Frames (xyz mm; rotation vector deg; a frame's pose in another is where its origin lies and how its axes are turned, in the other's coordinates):
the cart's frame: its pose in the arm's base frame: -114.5 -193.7 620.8 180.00 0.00 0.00
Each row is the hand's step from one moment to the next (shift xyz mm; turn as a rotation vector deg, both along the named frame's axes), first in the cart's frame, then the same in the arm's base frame.
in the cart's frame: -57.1 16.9 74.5 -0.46 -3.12 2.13
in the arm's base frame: -57.1 -16.9 -74.5 -0.46 3.12 -2.13
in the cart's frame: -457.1 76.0 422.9 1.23 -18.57 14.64
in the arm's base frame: -457.1 -76.0 -422.9 1.23 18.57 -14.64
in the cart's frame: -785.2 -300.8 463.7 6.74 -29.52 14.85
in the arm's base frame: -785.2 300.8 -463.7 6.74 29.52 -14.85
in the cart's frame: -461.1 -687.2 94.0 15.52 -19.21 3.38
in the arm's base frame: -461.1 687.2 -94.0 15.52 19.21 -3.38
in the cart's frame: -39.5 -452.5 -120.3 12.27 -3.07 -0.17
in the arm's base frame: -39.5 452.5 120.3 12.27 3.07 0.17
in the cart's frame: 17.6 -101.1 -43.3 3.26 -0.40 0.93
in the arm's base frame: 17.6 101.1 43.3 3.26 0.40 -0.93
